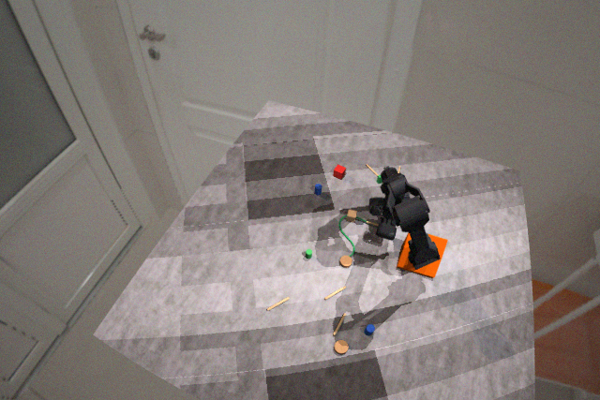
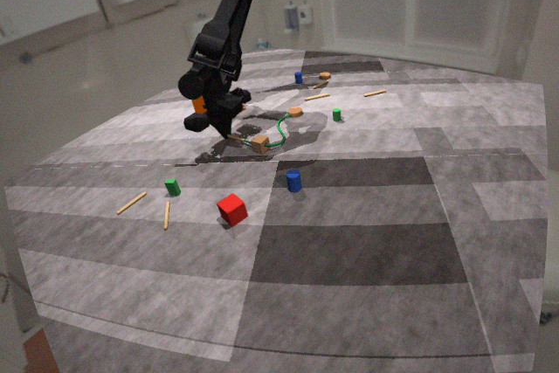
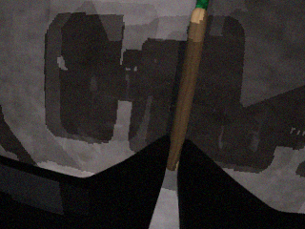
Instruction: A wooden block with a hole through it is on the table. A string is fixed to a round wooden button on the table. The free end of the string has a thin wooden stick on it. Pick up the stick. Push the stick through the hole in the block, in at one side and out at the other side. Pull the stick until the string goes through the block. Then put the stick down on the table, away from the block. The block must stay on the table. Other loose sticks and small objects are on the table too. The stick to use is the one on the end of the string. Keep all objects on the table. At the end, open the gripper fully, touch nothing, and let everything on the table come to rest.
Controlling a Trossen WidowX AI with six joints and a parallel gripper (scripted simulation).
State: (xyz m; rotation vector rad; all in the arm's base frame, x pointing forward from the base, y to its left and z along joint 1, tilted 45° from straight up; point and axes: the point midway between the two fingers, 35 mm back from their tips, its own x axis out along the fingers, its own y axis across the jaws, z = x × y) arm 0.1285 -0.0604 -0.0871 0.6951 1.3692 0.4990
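The thin wooden stick is 40 mm ahead of my gripper tip and 10 mm above it. From my gripper tip the other things lie so: wooden block: 120 mm ahead, 10 mm to the right, 20 mm above; then red cube: 210 mm ahead, 210 mm to the right, 20 mm above; then green cylinder: 230 mm ahead, 180 mm to the left, 10 mm above.
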